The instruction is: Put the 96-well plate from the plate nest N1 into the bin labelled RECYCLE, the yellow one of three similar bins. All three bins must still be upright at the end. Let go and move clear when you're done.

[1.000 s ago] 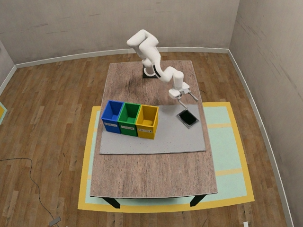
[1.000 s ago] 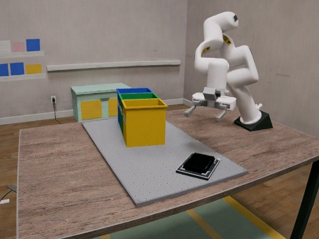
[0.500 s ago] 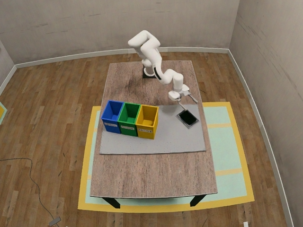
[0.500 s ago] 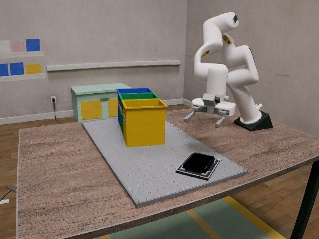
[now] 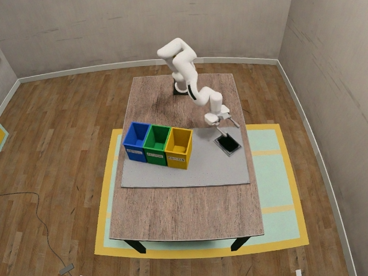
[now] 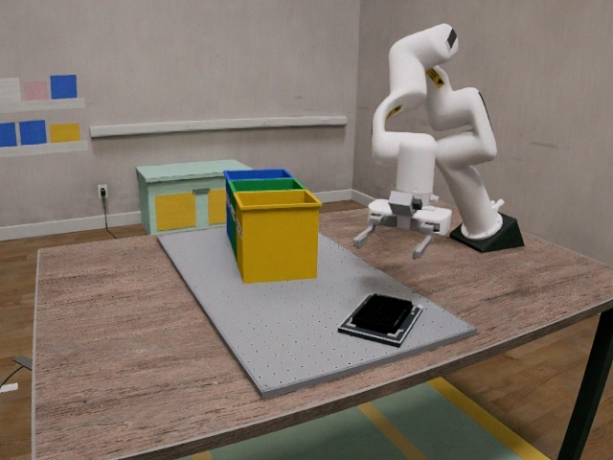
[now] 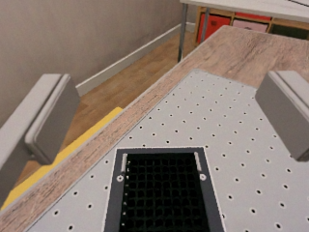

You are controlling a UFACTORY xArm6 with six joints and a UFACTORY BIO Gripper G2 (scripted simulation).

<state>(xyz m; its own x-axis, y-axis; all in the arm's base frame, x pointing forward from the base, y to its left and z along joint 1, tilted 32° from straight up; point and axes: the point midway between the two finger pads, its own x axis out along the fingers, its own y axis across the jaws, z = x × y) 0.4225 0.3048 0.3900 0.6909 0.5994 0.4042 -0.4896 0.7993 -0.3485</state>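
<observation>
My hand is 140 mm above the black 96-well plate. From my hand the other things lie so: yellow recycle bin (80 mm ahead, 320 mm to the right, 70 mm below); plate nest N1 (150 mm below); green bin (50 mm ahead, 450 mm to the right, 70 mm below).
</observation>
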